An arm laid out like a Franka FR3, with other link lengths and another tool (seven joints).
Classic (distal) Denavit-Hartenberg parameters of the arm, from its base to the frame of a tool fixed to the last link. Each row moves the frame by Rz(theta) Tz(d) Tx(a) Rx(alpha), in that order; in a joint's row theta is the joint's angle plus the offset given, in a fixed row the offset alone. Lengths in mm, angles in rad.
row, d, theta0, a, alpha
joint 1, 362.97, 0.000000, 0.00, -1.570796
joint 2, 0.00, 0.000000, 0.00, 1.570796
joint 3, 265.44, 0.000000, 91.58, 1.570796
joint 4, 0.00, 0.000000, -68.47, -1.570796
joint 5, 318.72, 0.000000, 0.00, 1.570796
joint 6, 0.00, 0.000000, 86.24, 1.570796
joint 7, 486.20, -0.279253, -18.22, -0.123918
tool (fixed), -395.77, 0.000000, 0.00, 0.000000
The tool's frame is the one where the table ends.
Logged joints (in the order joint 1, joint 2, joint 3, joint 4, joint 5, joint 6, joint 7), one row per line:
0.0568 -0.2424 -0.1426 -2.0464 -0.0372 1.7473 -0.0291
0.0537 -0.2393 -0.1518 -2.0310 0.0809 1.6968 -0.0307
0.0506 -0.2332 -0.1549 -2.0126 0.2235 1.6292 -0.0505
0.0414 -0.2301 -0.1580 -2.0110 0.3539 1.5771 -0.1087
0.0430 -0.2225 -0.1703 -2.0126 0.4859 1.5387 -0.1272
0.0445 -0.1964 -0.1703 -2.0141 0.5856 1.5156 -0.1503
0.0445 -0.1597 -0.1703 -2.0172 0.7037 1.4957 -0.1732
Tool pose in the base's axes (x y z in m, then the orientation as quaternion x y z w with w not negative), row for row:
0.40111 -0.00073 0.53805 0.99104 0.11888 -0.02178 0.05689
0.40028 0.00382 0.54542 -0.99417 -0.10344 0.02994 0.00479
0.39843 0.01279 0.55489 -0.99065 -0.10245 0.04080 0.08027
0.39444 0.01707 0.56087 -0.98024 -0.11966 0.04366 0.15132
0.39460 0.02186 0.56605 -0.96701 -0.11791 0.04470 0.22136
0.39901 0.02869 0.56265 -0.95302 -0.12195 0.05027 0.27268
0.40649 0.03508 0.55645 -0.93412 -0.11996 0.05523 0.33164
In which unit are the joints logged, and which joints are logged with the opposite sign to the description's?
The joints are logged in radians. Opposite sign: none.
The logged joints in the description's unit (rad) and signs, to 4 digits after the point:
0.0568 -0.2424 -0.1426 -2.0464 -0.0372 1.7473 -0.0291
0.0537 -0.2393 -0.1518 -2.0310 0.0809 1.6968 -0.0307
0.0506 -0.2332 -0.1549 -2.0126 0.2235 1.6292 -0.0505
0.0414 -0.2301 -0.1580 -2.0110 0.3539 1.5771 -0.1087
0.0430 -0.2225 -0.1703 -2.0126 0.4859 1.5387 -0.1272
0.0445 -0.1964 -0.1703 -2.0141 0.5856 1.5156 -0.1503
0.0445 -0.1597 -0.1703 -2.0172 0.7037 1.4957 -0.1732

